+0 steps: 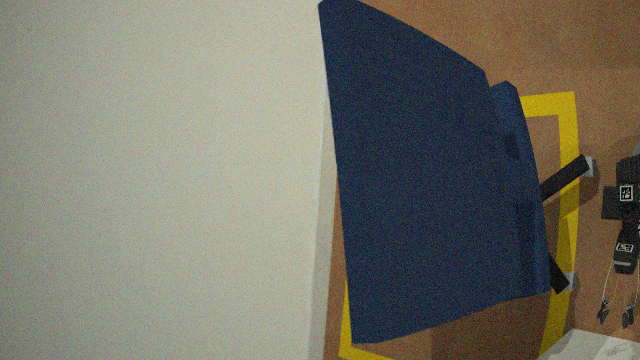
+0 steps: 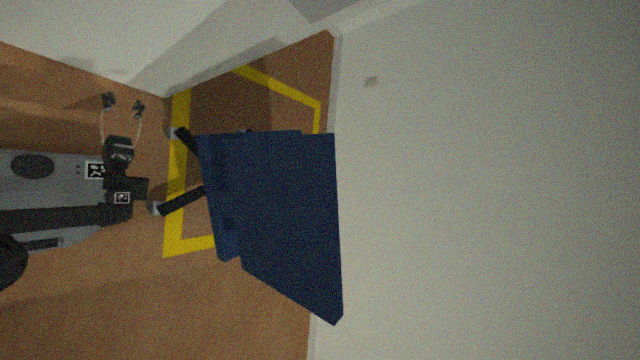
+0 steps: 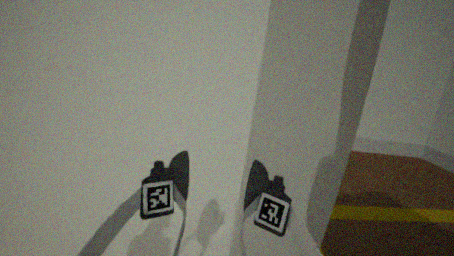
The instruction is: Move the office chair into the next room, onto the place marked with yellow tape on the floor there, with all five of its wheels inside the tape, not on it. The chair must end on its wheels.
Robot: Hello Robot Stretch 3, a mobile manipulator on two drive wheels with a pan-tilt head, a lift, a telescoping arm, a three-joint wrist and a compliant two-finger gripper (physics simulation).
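Places are measured from the robot's base along level axes (x ahead, y left, z up), in millimetres.
Where they show: gripper, fingertip midpoint: [image 1: 612, 326] [image 2: 125, 95]; robot's base at its link origin: [image 2: 34, 165].
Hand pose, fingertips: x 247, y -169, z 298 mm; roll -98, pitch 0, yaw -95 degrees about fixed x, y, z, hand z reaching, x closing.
Each offset is from my fingertips to the top centre of the thing. "*": to the spot under its first point. Level surfaces: height alone.
The dark blue office chair [image 1: 435, 190] [image 2: 280, 200] stands upright over the yellow tape @[* dx -546, dy -250, dz -297 mm] [image 1: 567, 130] [image 2: 173, 225] [image 3: 395, 214]. Two of its wheels show on the robot's side: one wheel @[dx -417, dy -168, dz -226 mm] [image 1: 591, 166] [image 2: 153, 207] is outside the tape's outer edge, the other wheel @[dx -69, dy -219, dz -226 mm] [image 1: 571, 281] [image 2: 171, 133] is at that outer edge, partly over the strip. The seat and backrest hide the other wheels. My gripper [image 1: 615, 316] [image 2: 123, 104] [image 3: 218, 173] is open and empty, beside the near tape strip and apart from the chair, facing a pale wall end.
A pale wall [image 1: 150, 175] [image 2: 475, 200] rises right behind the chair. Another pale wall [image 2: 100, 30] [image 3: 125, 100] stands just ahead of the fingers, its corner @[* dx +101, dy -65, dz -162 mm] [image 1: 595, 345] close to them. My grey base [image 2: 55, 187] is on the brown floor @[dz -297 mm] [image 2: 150, 310].
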